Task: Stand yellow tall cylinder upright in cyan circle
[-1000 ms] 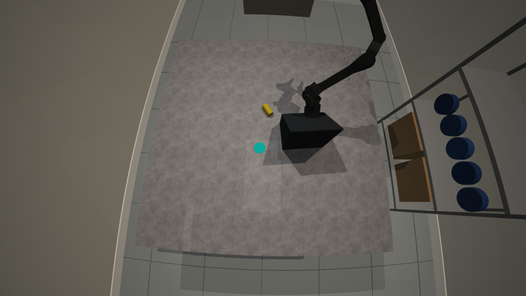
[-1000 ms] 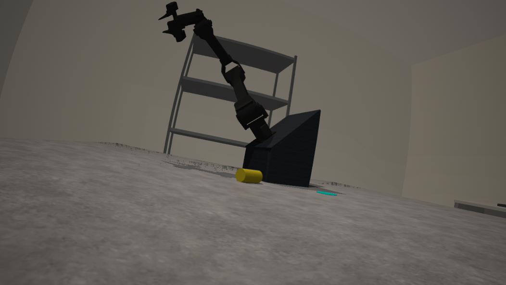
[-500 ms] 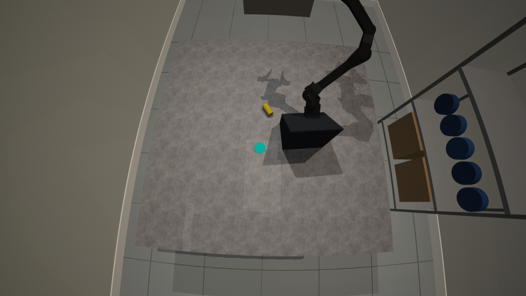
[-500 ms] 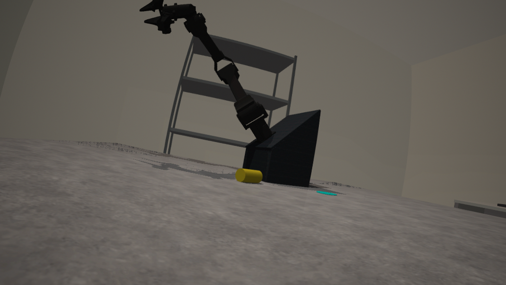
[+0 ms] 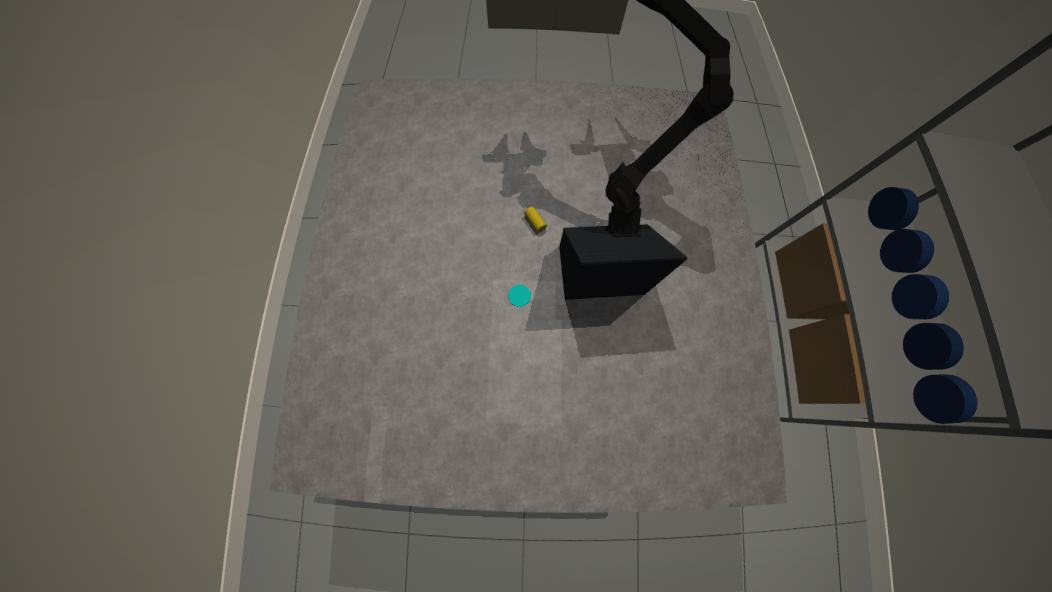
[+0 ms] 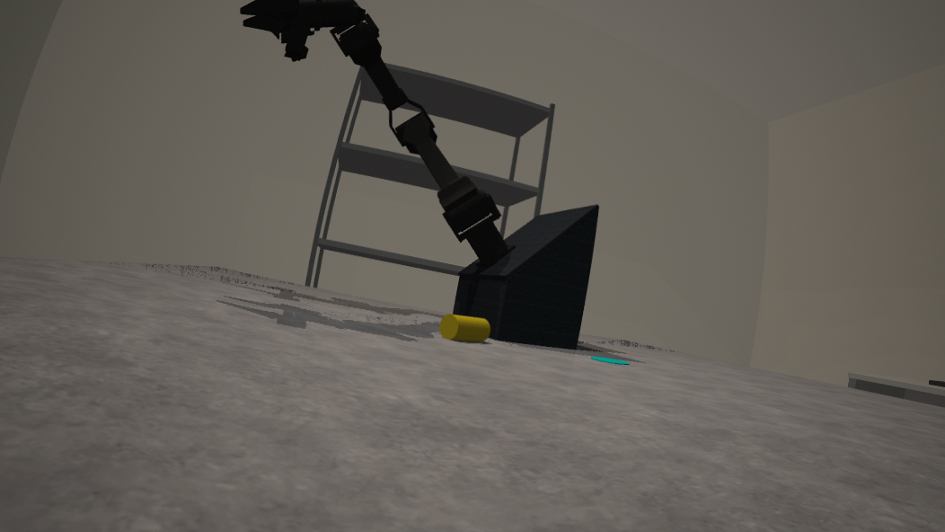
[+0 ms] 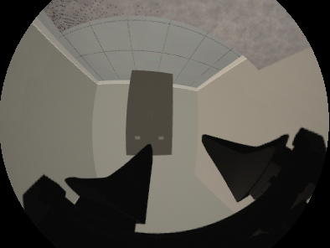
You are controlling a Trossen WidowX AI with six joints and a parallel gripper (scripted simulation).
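Now: gripper tip 47 cm to the right of the yellow tall cylinder, 45 cm above it and 15 cm short of it. From my gripper tip the other things lie so: cyan circle: 68 cm to the left, 46 cm below, 20 cm ahead.
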